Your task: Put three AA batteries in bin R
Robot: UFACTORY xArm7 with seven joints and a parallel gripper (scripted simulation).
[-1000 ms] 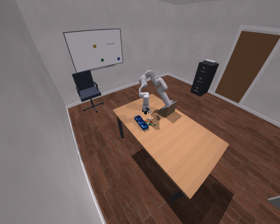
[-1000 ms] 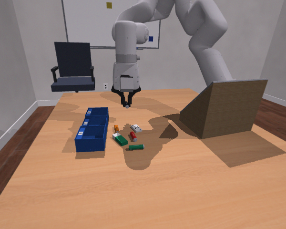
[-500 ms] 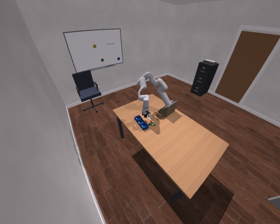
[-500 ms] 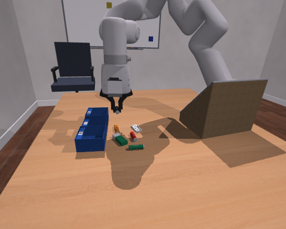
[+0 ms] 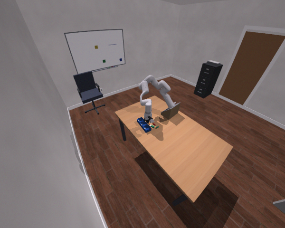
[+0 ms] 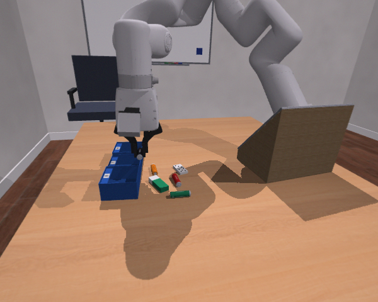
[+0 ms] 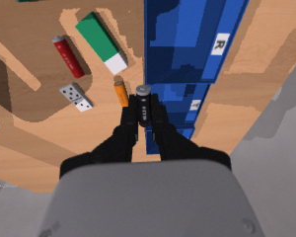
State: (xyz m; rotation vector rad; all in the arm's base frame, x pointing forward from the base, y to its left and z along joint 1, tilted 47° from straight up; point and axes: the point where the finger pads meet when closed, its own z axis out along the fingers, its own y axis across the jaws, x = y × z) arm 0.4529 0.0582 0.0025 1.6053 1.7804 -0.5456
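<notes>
My hand is 100 mm past the green AA battery, 90 mm to the right of it and 80 mm above it. Round my hand: bin 40 mm ahead, 30 mm to the right, 70 mm below; then orange battery 30 mm behind, 30 mm to the right, 80 mm below; then black AA battery 20 mm below.
</notes>
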